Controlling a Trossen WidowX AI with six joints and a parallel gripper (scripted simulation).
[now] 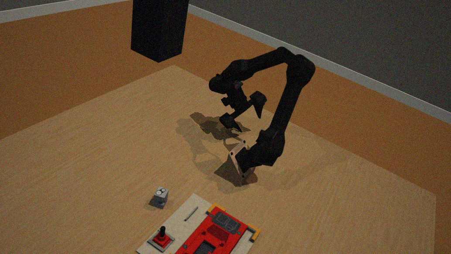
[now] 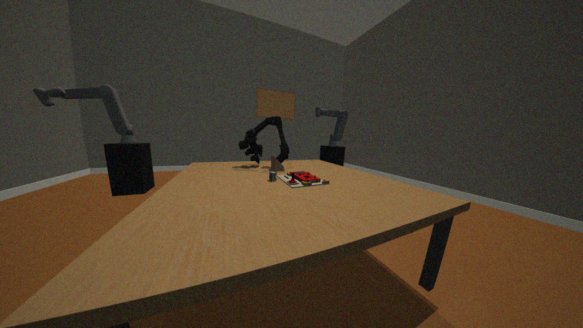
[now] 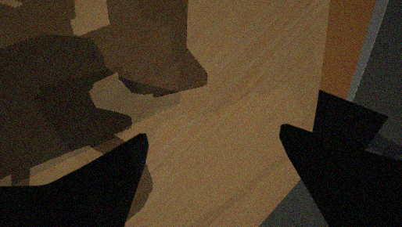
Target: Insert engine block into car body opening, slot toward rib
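My gripper tip is now 500 mm short of the grey engine block, 20 mm to the left of it and 20 mm above it. From my gripper tip the other things lie so: grey base plate (530 mm ahead, 150 mm to the left, 30 mm below).
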